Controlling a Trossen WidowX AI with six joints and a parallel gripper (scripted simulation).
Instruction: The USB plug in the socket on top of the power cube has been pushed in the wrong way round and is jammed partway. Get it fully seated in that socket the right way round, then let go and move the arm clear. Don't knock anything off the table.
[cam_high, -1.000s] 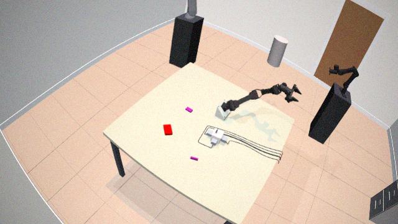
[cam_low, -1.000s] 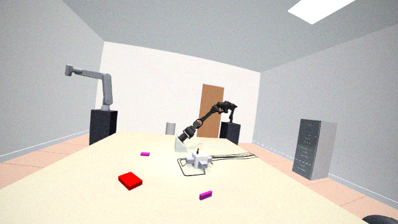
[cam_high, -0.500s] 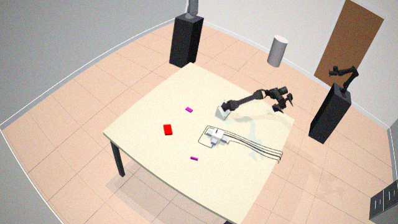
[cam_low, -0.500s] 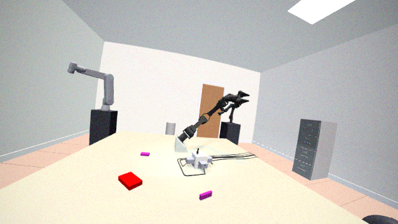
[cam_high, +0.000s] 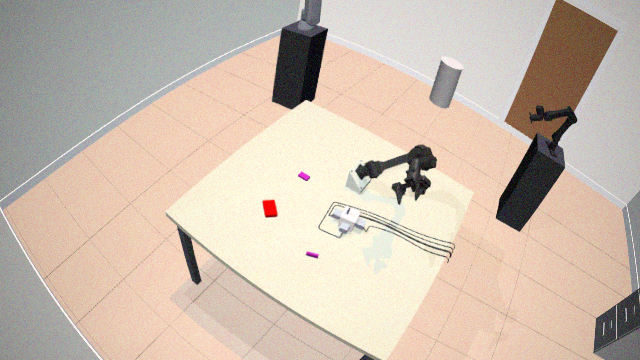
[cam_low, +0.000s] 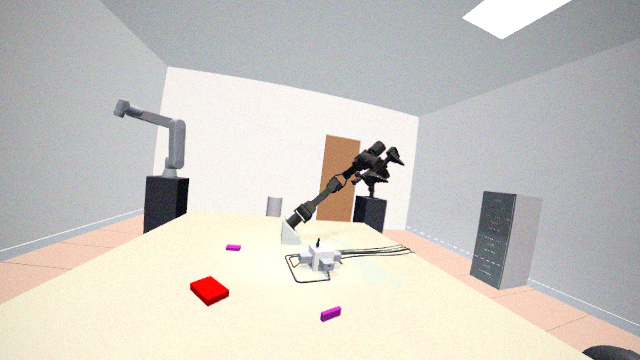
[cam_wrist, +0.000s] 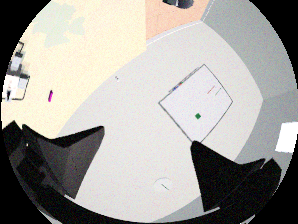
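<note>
The USB plug lies 30 cm below my gripper tip, 25 cm to the right of it and 8 cm behind it. The rest, counted from my gripper tip: red block (58 cm to the right, 38 cm below, 7 cm ahead); then magenta block (56 cm to the right, 38 cm below, 23 cm behind).
</note>
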